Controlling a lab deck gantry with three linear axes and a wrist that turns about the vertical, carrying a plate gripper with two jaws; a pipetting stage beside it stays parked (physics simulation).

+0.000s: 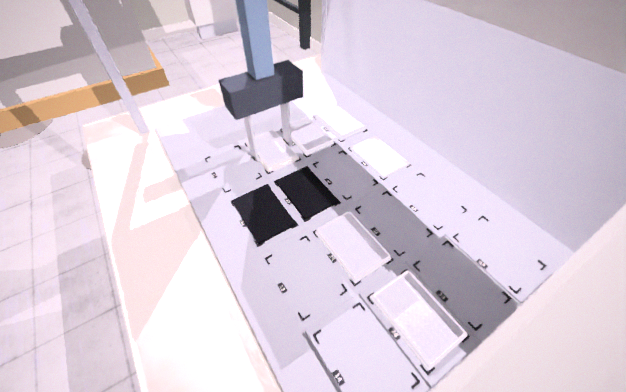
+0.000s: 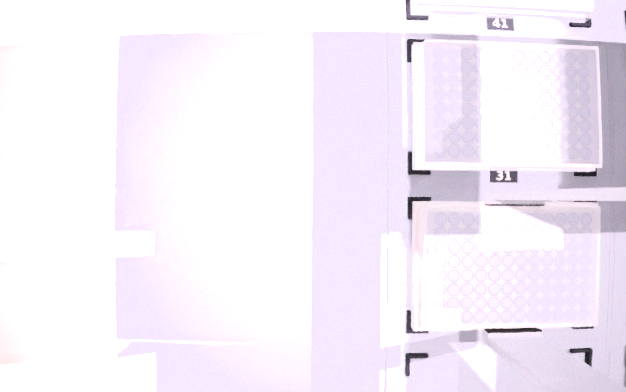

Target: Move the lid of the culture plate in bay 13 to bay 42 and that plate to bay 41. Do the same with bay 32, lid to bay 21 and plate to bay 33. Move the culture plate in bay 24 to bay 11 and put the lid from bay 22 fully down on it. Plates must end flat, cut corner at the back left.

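Frame: origin at the robot's base, x back, y right, z up, level; metres.
Where they show: gripper, fingertip midpoint: (image 1: 271,149) (image 2: 509,266); robot's base at its link origin: (image 1: 206,159).
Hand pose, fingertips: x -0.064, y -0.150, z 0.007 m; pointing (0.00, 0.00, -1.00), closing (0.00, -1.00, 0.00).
Each offset is from my fingertips to the top centre of the thing.
A pale culture plate @(dy +0.000, dx +0.000, dz +0.007 m) (image 1: 276,151) (image 2: 515,280) with wells showing lies level within bay 21's corner marks. Whether a lid covers it is hard to tell. My gripper (image 1: 272,151) (image 2: 515,267) is down over it, its jaws against the two long sides, shut on it. Bay 41 holds a pale plate @(dy -0.214, dx +0.000, dz +0.007 m) (image 1: 337,121) (image 2: 505,5). Bay 42 holds a bright flat lid @(dy -0.214, dx -0.164, dz +0.001 m) (image 1: 382,157). Bay 24 holds a pale plate @(dy +0.000, dx -0.492, dz +0.021 m) (image 1: 425,325). A black flat piece @(dy +0.000, dx -0.164, dz +0.001 m) (image 1: 307,192) lies in bay 22. Bays 32, 33, 13 and 11 hold no plate. Cut corners are unclear.
A pale plate @(dy -0.107, dx +0.000, dz +0.007 m) (image 1: 312,136) (image 2: 520,105) lies in bay 31, close behind the held plate. Another black flat piece @(dy +0.107, dx -0.164, dz +0.001 m) (image 1: 265,215) lies in bay 12. A pale tray-like plate @(dy +0.000, dx -0.328, dz +0.007 m) (image 1: 352,245) lies in bay 23. A tall pale wall (image 1: 475,110) stands along the back side.
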